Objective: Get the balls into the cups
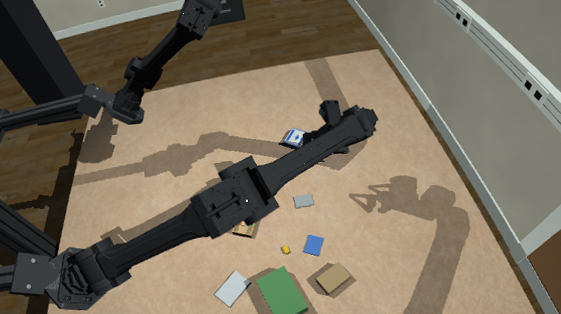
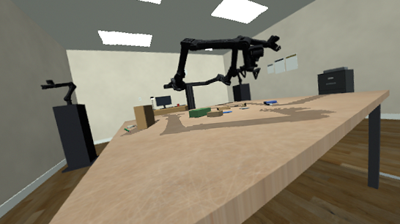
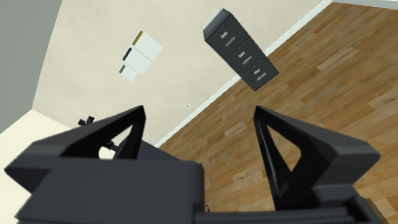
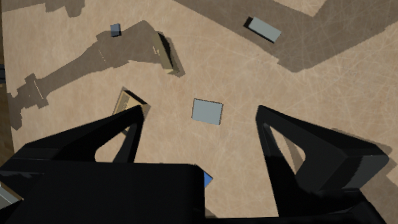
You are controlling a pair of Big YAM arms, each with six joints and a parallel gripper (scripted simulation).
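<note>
My right hand is 26 cm past the covered wooden puzzle, 10 cm to the left of it and 23 cm above it. The rest, counted from my right hand: white box (5 cm behind, 25 cm to the left, 22 cm below); grey tile (5 cm behind, 4 cm to the right, 23 cm below); blue tile (4 cm behind, 22 cm to the right, 23 cm below).
</note>
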